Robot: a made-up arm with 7 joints.
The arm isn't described. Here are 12 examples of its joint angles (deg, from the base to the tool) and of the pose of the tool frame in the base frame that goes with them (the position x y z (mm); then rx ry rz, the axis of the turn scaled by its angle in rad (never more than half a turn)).
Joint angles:
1: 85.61 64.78 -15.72 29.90 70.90 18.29 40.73
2: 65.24 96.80 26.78 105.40 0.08 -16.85 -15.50
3: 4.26 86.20 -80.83 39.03 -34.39 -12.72 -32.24
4: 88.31 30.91 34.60 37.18 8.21 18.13 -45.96
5: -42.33 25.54 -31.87 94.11 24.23 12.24 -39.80
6: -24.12 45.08 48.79 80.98 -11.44 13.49 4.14
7: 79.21 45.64 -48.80 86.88 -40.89 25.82 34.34
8: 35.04 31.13 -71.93 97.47 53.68 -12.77 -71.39
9: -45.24 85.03 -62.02 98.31 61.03 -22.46 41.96
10: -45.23 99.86 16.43 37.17 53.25 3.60 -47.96
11: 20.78 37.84 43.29 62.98 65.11 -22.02 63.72
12: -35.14 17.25 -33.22 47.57 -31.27 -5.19 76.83
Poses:
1: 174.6 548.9 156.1 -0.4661 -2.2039 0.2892
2: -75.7 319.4 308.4 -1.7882 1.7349 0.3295
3: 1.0 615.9 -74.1 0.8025 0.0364 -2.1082
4: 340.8 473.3 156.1 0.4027 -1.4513 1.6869
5: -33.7 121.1 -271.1 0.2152 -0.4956 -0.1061
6: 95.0 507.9 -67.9 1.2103 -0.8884 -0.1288
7: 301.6 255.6 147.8 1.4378 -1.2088 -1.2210
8: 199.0 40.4 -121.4 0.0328 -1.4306 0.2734
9: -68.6 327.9 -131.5 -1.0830 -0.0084 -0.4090
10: 218.9 587.0 53.1 1.9590 -0.7780 0.1362
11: 160.4 489.7 -45.6 -0.1346 -2.6985 -0.0885
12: -136.7 229.6 -351.0 -1.3449 0.5788 -1.1655
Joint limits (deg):
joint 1: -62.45..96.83
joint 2: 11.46..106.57
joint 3: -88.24..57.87
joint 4: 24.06..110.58
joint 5: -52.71..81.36
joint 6: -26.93..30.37
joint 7: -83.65..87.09
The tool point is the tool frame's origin. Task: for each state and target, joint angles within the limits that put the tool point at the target. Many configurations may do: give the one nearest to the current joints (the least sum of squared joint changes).
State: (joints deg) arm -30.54 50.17 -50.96 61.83 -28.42 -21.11 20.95
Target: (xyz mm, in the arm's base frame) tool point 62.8 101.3 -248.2
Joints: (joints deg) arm -11.25 24.41 -51.07 95.89 -24.42 -21.07 20.43
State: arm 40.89 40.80 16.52 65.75 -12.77 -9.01 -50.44
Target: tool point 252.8 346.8 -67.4
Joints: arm 9.91 31.27 15.11 89.97 -8.89 -18.07 -44.55
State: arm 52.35 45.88 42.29 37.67 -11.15 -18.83 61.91
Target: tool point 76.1 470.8 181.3
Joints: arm 59.42 54.45 35.98 86.24 -6.76 -18.80 61.83
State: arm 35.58 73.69 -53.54 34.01 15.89 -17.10 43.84
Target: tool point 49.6 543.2 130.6
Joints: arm 47.98 106.57 -52.75 58.93 19.20 -20.26 46.35
